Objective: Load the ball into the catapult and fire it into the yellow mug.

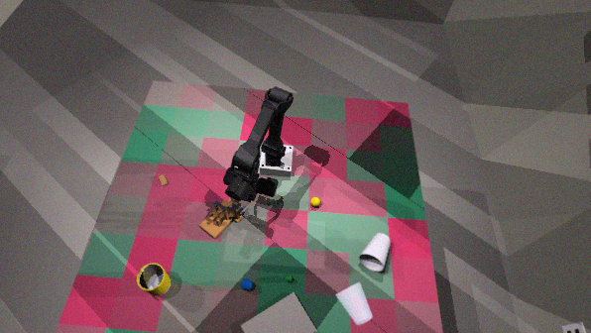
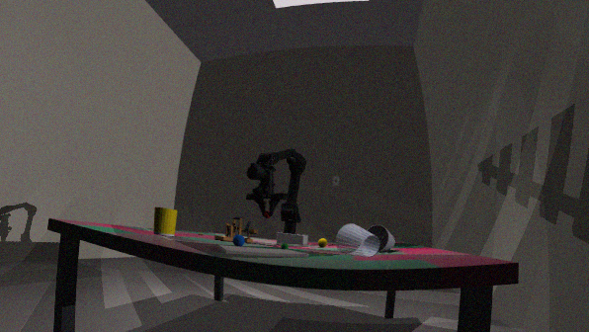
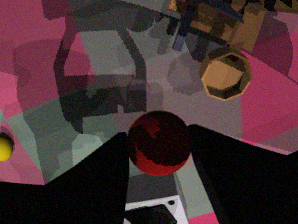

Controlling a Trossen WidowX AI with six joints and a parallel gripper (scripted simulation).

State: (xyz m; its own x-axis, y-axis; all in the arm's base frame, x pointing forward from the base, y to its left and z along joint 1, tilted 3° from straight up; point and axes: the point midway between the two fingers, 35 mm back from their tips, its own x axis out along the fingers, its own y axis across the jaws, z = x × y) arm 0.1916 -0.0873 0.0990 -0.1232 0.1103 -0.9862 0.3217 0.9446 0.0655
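The catapult lies 40 mm ahead of my gripper tip, 90 mm to the right of it and 70 mm below it. Round my gripper tip: red ball 10 mm above; yellow ball 250 mm to the left, 100 mm below; blue ball 320 mm ahead, 30 mm to the right, 100 mm below.
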